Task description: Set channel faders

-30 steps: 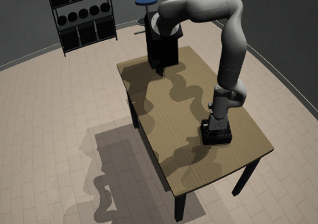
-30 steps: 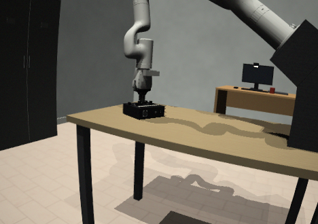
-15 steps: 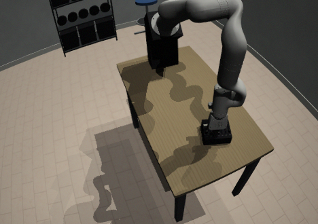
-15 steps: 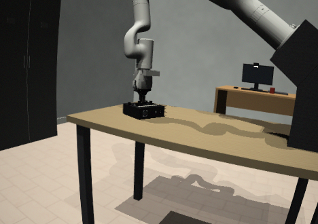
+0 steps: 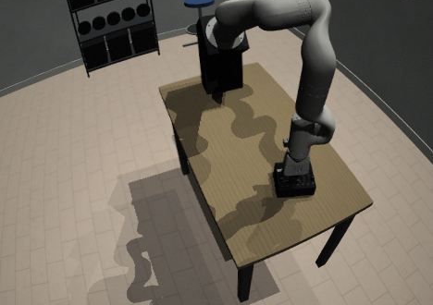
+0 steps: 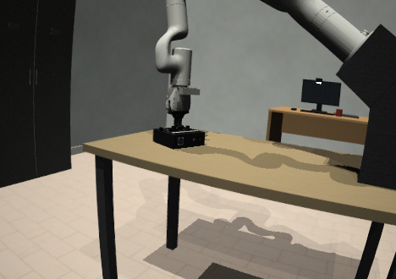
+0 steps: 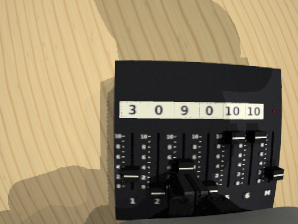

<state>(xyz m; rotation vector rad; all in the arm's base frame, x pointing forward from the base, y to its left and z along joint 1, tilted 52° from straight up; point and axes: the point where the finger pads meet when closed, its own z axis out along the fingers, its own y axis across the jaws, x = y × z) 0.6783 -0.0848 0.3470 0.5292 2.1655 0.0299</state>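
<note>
Now: the fader cap 40 mm behind my hand, 30 mm to the right of it and 20 mm below it. From my hand the other things lie so: master fader (40 mm ahead, 80 mm to the left, 20 mm below).
</note>
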